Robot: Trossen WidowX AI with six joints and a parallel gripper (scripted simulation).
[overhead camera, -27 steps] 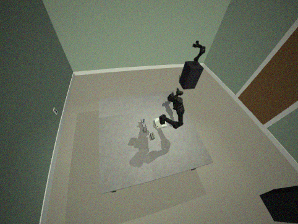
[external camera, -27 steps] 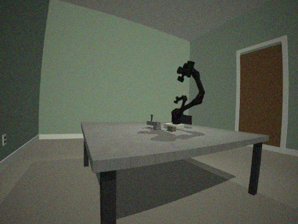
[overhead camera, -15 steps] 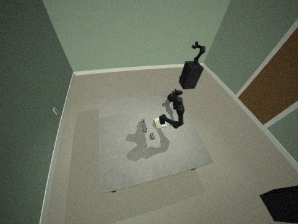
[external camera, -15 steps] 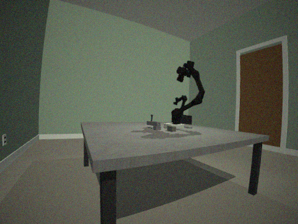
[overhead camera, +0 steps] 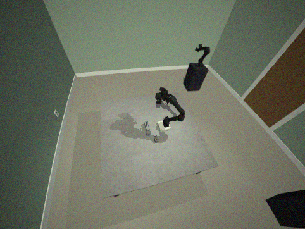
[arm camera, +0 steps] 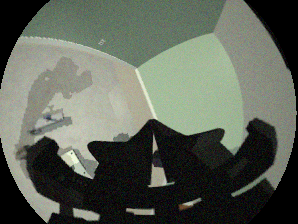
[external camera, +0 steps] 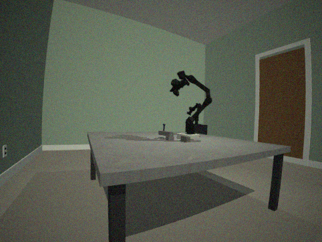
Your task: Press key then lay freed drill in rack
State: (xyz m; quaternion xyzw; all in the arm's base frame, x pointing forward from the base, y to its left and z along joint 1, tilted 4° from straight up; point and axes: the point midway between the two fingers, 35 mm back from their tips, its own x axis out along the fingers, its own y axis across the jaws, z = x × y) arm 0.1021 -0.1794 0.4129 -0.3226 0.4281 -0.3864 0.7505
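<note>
My gripper tip is now 40 cm above the drill, 22 cm to the right of it and 13 cm short of it. From my gripper tip the other things lie so: grey block: 43 cm below, 36 cm to the left, 4 cm ahead; then grey fixture block: 41 cm below, 20 cm to the left, 13 cm ahead.
</note>
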